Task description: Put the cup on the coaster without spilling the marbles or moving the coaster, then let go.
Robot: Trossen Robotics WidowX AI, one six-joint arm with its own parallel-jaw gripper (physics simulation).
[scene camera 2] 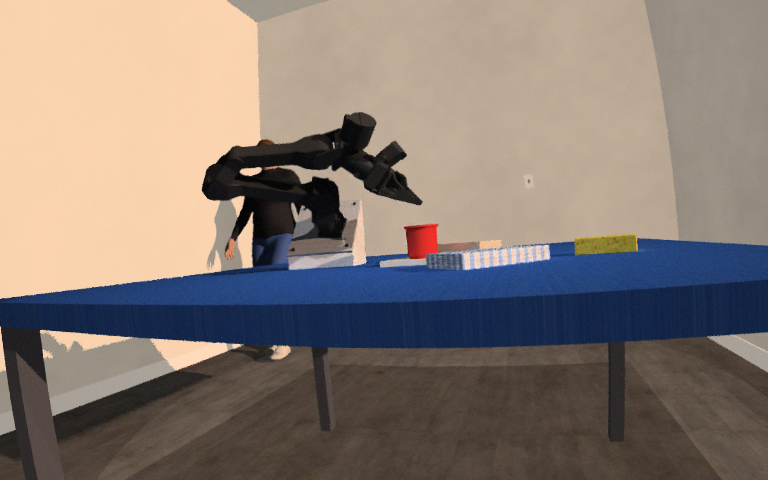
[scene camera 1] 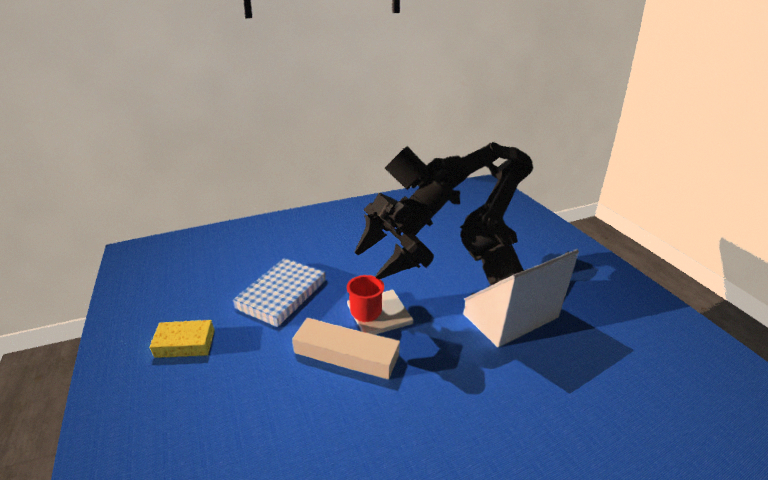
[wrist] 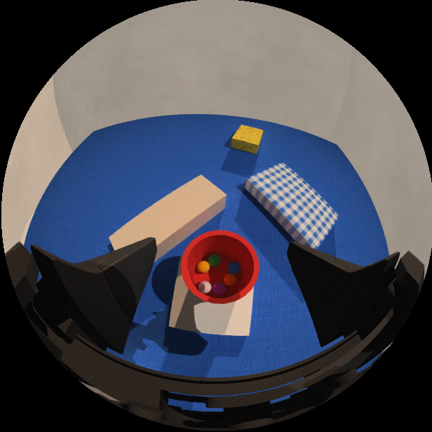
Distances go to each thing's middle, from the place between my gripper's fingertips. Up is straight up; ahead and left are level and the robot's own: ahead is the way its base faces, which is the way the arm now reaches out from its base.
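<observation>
Counted from my hand, the tan block (scene camera 1: 375,355) is 8 cm to the left, 8 cm ahead and 11 cm below. The blue-and-white checkered block (scene camera 1: 272,298) is 14 cm to the right of my hand, 15 cm ahead of it and 12 cm below it, and going by their middles, it is the farthest from my hand of the things named here. There is a coaster (scene camera 1: 394,315) too, 3 cm behind my hand and 12 cm below it. As for the red cup (scene camera 1: 365,291), my hand is 8 cm above it.
</observation>
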